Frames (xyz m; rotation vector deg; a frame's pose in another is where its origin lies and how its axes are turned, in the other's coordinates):
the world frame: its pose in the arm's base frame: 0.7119 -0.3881 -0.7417 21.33 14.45 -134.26
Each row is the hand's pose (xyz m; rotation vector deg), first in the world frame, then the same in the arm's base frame.
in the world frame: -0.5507 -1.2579 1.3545 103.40 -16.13 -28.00
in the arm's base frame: -0.0538 0.4705 0.8064 -41.16 113.91 121.17
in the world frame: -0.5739 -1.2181 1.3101 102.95 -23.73 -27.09
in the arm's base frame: -0.0014 0.4700 0.7697 -32.18 117.74 122.01
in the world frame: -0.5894 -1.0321 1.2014 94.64 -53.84 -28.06
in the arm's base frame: 0.1607 0.3793 0.6594 7.87 122.52 124.23
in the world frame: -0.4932 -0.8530 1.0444 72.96 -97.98 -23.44
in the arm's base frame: 0.2506 0.2353 0.4667 -70.22 -117.92 -114.12
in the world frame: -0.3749 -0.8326 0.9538 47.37 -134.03 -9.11
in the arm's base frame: 0.2012 0.1705 0.3403 -110.82 -97.19 -80.42
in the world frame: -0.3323 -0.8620 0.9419 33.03 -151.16 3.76
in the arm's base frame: 0.1536 0.1673 0.3169 -123.89 -85.45 -57.00
